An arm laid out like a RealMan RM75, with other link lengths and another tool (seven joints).
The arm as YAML. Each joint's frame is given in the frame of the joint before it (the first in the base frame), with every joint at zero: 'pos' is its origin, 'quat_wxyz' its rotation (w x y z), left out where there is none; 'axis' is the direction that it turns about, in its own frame. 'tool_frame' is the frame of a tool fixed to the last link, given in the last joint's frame.
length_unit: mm
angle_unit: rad
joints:
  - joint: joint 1
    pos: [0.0, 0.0, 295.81]
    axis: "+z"
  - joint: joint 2
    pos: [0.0, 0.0, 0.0]
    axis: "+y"
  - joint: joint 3
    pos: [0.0, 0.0, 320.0]
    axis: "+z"
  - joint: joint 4
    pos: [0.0, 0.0, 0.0]
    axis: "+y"
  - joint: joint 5
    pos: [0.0, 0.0, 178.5]
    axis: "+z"
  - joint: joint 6
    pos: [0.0, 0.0, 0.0]
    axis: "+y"
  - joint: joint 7
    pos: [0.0, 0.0, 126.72]
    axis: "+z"
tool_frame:
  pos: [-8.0, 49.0, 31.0]
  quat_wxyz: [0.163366, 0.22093, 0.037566, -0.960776]
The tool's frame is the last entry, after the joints.
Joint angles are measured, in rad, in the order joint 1, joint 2, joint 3, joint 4, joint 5, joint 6, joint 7. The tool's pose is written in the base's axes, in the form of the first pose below.
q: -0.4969 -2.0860 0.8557 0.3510 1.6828 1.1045 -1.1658
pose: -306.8, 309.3, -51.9; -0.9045, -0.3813, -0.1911; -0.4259, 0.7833, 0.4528; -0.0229, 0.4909, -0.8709
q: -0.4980 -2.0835 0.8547 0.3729 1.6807 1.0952 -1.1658
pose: -307.3, 314.9, -47.7; -0.9084, -0.3670, -0.2003; -0.4177, 0.7759, 0.4728; -0.0181, 0.5132, -0.8581
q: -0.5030 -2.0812 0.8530 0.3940 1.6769 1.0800 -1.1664
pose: -307.0, 322.3, -43.4; -0.9115, -0.3530, -0.2109; -0.4110, 0.7653, 0.4953; -0.0134, 0.5382, -0.8427
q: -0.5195 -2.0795 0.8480 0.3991 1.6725 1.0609 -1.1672
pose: -304.0, 331.3, -41.1; -0.9131, -0.3451, -0.2173; -0.4076, 0.7561, 0.5120; -0.0124, 0.5561, -0.8310
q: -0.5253 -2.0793 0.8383 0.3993 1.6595 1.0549 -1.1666
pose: -302.0, 336.1, -38.7; -0.9107, -0.3542, -0.2123; -0.4120, 0.7436, 0.5266; -0.0286, 0.5671, -0.8232
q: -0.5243 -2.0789 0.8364 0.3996 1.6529 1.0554 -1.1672
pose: -301.8, 336.8, -37.7; -0.9092, -0.3599, -0.2093; -0.4148, 0.7391, 0.5307; -0.0363, 0.5693, -0.8213
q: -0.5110 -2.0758 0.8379 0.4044 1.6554 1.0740 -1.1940
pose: -303.5, 332.1, -35.3; -0.9016, -0.3838, -0.1996; -0.4296, 0.7399, 0.5177; -0.0510, 0.5525, -0.8319
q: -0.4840 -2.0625 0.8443 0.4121 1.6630 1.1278 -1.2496
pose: -307.2, 321.0, -28.1; -0.8889, -0.4245, -0.1722; -0.4517, 0.7492, 0.4844; -0.0766, 0.5084, -0.8577
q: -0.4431 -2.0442 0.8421 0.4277 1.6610 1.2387 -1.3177
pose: -307.9, 303.1, -14.2; -0.8754, -0.4732, -0.0985; -0.4642, 0.7664, 0.4440; -0.1347, 0.4344, -0.8906
